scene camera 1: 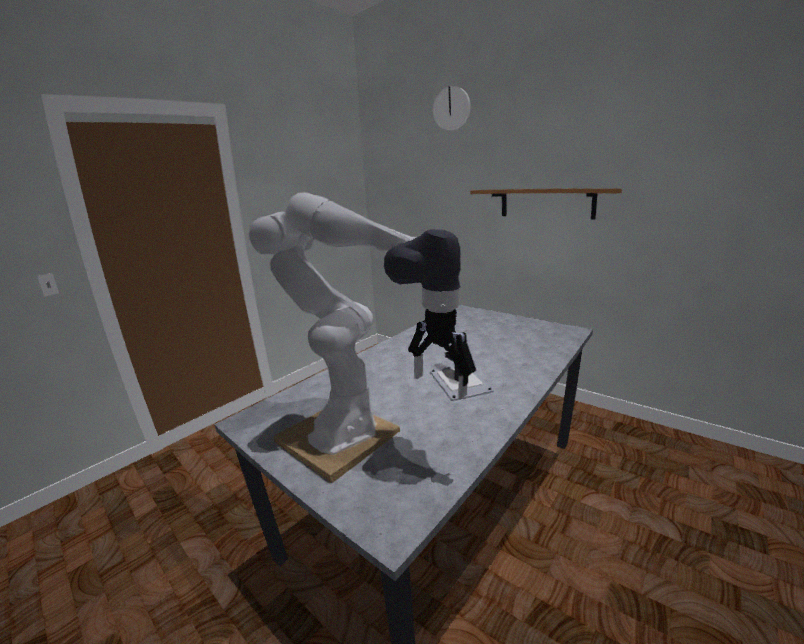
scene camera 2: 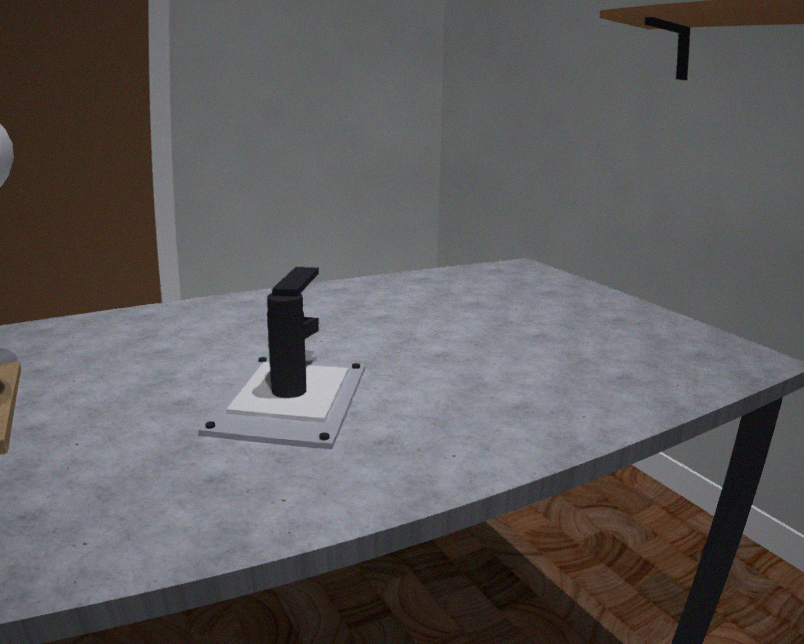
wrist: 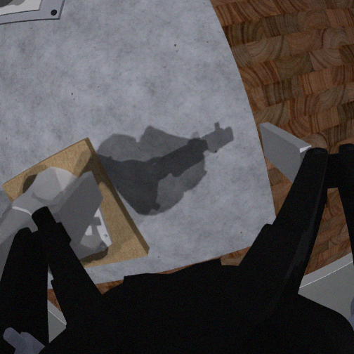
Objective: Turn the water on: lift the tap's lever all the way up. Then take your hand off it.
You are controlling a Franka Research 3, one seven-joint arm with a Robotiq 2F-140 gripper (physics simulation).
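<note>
The black tap [scene camera 2: 287,348] stands upright on a white pad on a light grey plate [scene camera 2: 268,432] [scene camera 1: 475,390] [wrist: 50,4]. Its flat lever [scene camera 2: 295,281] sits on top of the column and points away from scene camera 2, on the same side as the short spout [scene camera 2: 310,327]. The lever's exact tilt is hard to judge. In scene camera 1 the gripper hides most of the tap. My gripper [scene camera 1: 440,377] [wrist: 176,162] is open and empty, pointing down above the table, apart from the lever. It does not show in scene camera 2.
The grey table [scene camera 1: 416,429] [scene camera 2: 503,402] [wrist: 125,75] carries the arm's wooden base board [scene camera 1: 332,469] [wrist: 131,240]. The arm's shadow falls on the table beside the board. A wall shelf [scene camera 1: 545,191] [scene camera 2: 738,13] hangs behind, and a brown door [scene camera 1: 161,268] is at the left.
</note>
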